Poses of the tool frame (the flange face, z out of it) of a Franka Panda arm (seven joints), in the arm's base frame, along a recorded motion.
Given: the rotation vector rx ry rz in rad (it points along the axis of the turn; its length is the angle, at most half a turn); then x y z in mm.
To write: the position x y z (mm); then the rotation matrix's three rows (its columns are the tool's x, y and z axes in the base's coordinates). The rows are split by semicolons. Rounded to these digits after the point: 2 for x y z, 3 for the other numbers.
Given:
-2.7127 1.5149 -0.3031 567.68 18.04 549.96
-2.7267 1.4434 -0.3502 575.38 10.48 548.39
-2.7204 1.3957 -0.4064 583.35 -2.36 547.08
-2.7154 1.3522 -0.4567 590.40 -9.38 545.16
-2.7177 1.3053 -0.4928 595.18 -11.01 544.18
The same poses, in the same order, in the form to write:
567.68 18.04 549.96; 0.510 -0.841 0.178; -0.845 -0.529 -0.077; 0.159 -0.111 -0.981
575.38 10.48 548.39; 0.543 -0.812 0.215; -0.820 -0.567 -0.073; 0.181 -0.137 -0.974
583.35 -2.36 547.08; 0.556 -0.790 0.258; -0.805 -0.589 -0.069; 0.206 -0.170 -0.964
590.40 -9.38 545.16; 0.568 -0.768 0.296; -0.790 -0.609 -0.066; 0.231 -0.196 -0.953
595.18 -11.01 544.18; 0.584 -0.745 0.323; -0.773 -0.632 -0.061; 0.249 -0.215 -0.944

